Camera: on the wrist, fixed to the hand. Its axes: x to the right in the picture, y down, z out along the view.
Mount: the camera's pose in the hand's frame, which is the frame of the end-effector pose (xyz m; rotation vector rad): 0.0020 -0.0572 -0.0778 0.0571 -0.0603 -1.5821
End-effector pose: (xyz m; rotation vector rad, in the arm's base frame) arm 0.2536 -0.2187 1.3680 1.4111 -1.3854 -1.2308
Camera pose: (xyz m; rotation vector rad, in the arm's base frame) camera 0.3419 -0.2226 1.3291 -2.2992 0.0334 1.8448
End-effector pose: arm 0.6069 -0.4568 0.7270 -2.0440 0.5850 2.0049
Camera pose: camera 0.7016 -0.4387 0.7218 -1.4194 -0.7930 0.9678
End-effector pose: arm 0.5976 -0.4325 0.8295 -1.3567 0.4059 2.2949
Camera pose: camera 0.6843 -0.4187 0.7892 -0.9157 -0.5013 0.9479
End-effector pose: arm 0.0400 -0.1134 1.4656 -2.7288 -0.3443 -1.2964
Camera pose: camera -0.0313 -0.0722 1.5160 1.5250 1.9872 0.8390
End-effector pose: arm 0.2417 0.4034 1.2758 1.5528 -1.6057 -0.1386
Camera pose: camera 0.3346 0.4262 1.2892 2.4906 -0.0628 -0.9607
